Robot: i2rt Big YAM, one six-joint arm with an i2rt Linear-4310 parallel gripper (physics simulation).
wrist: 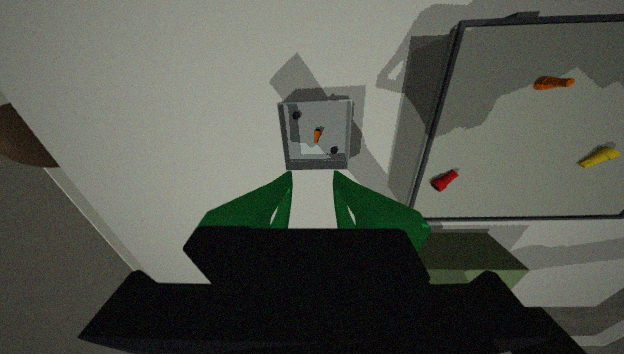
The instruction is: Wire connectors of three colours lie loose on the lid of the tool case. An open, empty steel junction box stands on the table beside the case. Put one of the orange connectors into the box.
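Places are measured from the arm's base along level axes (x ahead, y left, z up), in centimetres.
Pixels of known places: gripper, fingertip midpoint: (312,177).
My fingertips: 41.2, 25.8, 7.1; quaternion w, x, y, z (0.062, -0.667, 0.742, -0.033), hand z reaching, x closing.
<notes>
For each thing: its top centre in the pictures, then the offset to it from my fingertips, as dx, dy, dz. "spot": a spot on its surface instead. Level surfaces: height alone.
- open steel junction box at its top centre: (315,139) -0.1, +0.2, -12.1
- small orange connector at its top centre: (316,137) -0.4, +0.1, -14.6
- tool case lid at a spot on its surface: (505,185) spot: -6.7, -23.7, -6.9
- red connector at its top centre: (450,184) -5.0, -15.4, -5.3
- yellow connector at its top centre: (608,161) -3.4, -31.6, -5.4
- case's raised dark rim at a spot on its surface: (438,115) spot: +2.7, -12.9, -6.6
- table at its surface level: dz -15.9
The open steel junction box (317,164) stands on the table near the middle of the wrist view. A small orange connector (317,135) lies on the box floor, between two dark round holes. My gripper (312,177) has green fingers standing a little apart with nothing between them; it is open and hangs above the table, with its tips just below the box in the view. On the tool case lid (505,185) at the right lie another orange connector (553,82), a red connector (444,180) and a yellow connector (598,156).
The case's raised dark rim (438,115) faces the box across a narrow gap of table (190,100). A green block-like shape (480,277) shows below the case, partly hidden by the gripper body. A brown rounded object (22,140) is at the left edge.
</notes>
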